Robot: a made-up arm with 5 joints.
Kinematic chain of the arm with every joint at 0, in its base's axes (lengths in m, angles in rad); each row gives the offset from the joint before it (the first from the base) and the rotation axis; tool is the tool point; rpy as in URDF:
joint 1: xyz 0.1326 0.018 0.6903 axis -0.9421 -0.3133 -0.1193
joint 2: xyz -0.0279 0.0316 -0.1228 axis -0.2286 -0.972 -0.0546
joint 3: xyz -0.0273 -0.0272 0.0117 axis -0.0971 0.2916 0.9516
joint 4: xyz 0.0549 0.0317 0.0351 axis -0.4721 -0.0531 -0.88
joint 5: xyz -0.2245 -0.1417 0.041 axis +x
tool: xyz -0.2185 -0.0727 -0.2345 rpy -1.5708 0 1.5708
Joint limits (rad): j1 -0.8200..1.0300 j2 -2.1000..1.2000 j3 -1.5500..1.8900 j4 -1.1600..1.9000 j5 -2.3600..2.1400
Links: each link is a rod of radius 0.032 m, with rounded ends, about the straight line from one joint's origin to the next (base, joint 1, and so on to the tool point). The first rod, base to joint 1, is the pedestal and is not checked.
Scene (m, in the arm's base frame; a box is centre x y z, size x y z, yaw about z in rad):
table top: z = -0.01
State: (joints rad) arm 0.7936 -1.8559 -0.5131 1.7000 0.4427
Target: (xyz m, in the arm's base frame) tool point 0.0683 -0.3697 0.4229
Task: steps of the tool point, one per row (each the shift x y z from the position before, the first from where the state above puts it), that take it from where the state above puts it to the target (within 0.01 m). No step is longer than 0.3 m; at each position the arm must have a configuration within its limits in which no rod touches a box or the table.
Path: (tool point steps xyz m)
1: 0.0054 0.0607 0.2795
2: 0.0366 -0.1271 0.2529
3: 0.0590 -0.2571 0.1070
4: 0.0504 -0.2663 -0.0917
5: 0.0041 -0.1498 -0.2479
6: -0.0656 0.0353 -0.2842

